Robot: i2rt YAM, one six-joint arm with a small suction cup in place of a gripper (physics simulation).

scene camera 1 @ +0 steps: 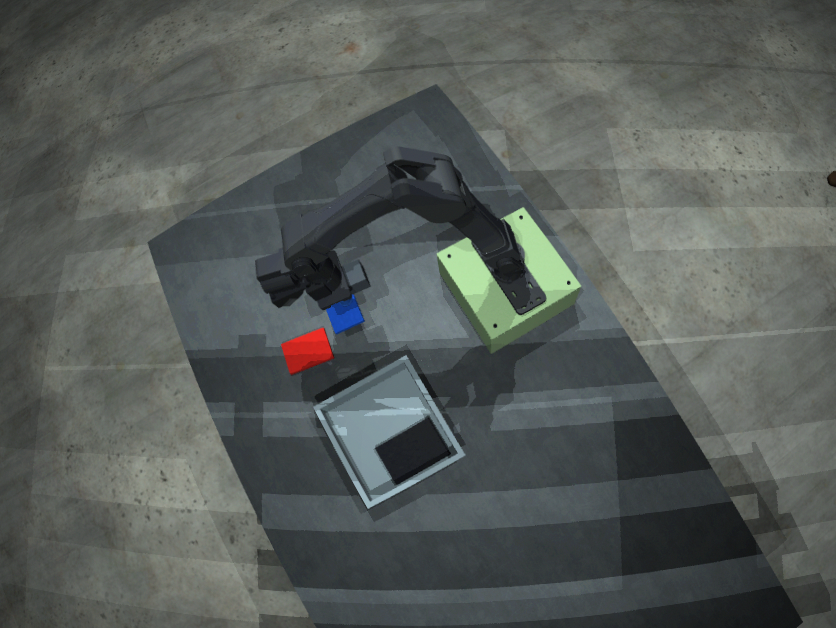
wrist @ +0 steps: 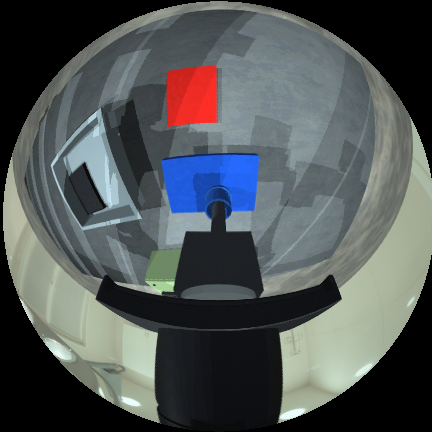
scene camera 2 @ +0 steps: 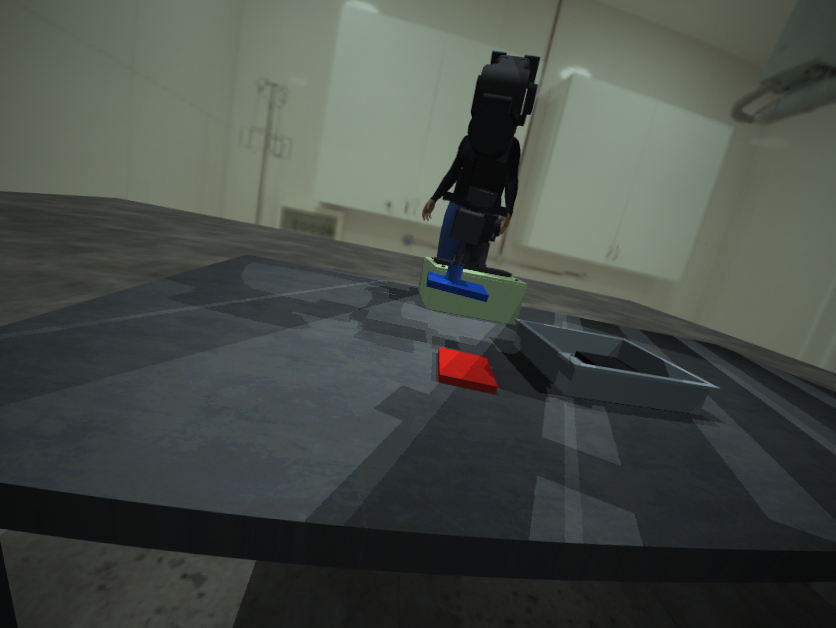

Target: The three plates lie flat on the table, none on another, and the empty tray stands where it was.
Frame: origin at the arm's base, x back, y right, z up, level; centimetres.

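Where they show: hand, its tool point: [scene camera 1: 347, 301] [wrist: 218, 192] [scene camera 2: 450, 285]; arm's base, origin of its link: [scene camera 1: 508, 270] [scene camera 2: 471, 269].
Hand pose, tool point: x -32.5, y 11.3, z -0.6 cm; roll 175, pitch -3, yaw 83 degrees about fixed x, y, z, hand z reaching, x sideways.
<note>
Each offset is from my tool point to the centre of the thing. Level surfaces: height alone.
My suction gripper [scene camera 2: 455, 275] [wrist: 218, 202] is shut on the blue plate {dx -1.5, dy -0.7, dz +0.3 cm} [scene camera 1: 347, 317] [scene camera 2: 452, 289] [wrist: 190, 182] and holds it about level above the table {dz -9.7 cm} [scene camera 1: 554, 473] [scene camera 2: 236, 432]. In scene camera 1 the arm hides part of this plate and the cup. The red plate {dx -13.4, dy -1.9, dz -9.2 cm} [scene camera 1: 307, 351] [scene camera 2: 466, 369] [wrist: 192, 96] lies flat on the table, apart from the tray and the blue plate. The black plate {dx -3.0, dy -33.1, dz -8.9 cm} [scene camera 1: 413, 450] [scene camera 2: 601, 360] [wrist: 86, 188] lies inside the grey tray {dx -5.5, dy -27.6, dz -7.2 cm} [scene camera 1: 343, 462] [scene camera 2: 635, 396] [wrist: 75, 135], in one corner; the tray wall partly hides it in scene camera 2.
The arm's base stands on a light green block [scene camera 1: 466, 297] [scene camera 2: 473, 300] [wrist: 164, 265] on the table, beyond the tray as scene camera 2 sees it. The tray's raised walls stand beside the red plate. A person [scene camera 2: 449, 229] stands behind the arm.
</note>
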